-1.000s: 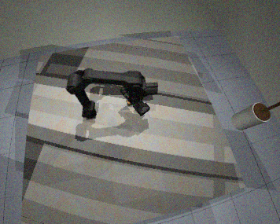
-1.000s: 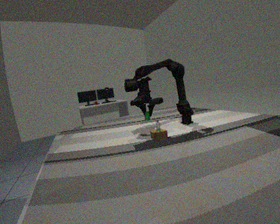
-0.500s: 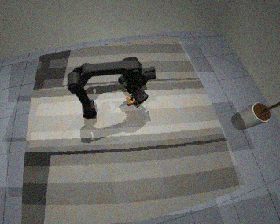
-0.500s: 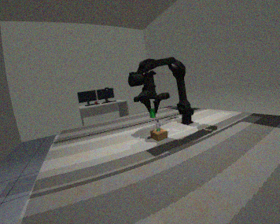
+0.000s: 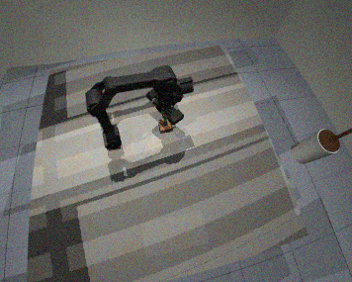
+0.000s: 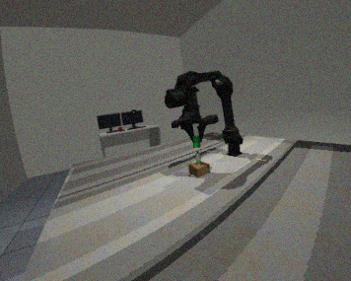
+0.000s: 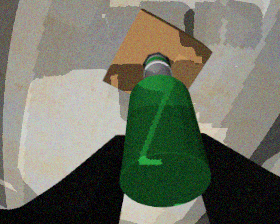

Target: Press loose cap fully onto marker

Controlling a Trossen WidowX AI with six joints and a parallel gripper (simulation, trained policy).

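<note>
The holder block is 120 mm below my gripper tip and 10 mm ahead of it. Also, from my gripper tip: green cap (10 mm ahead).
</note>
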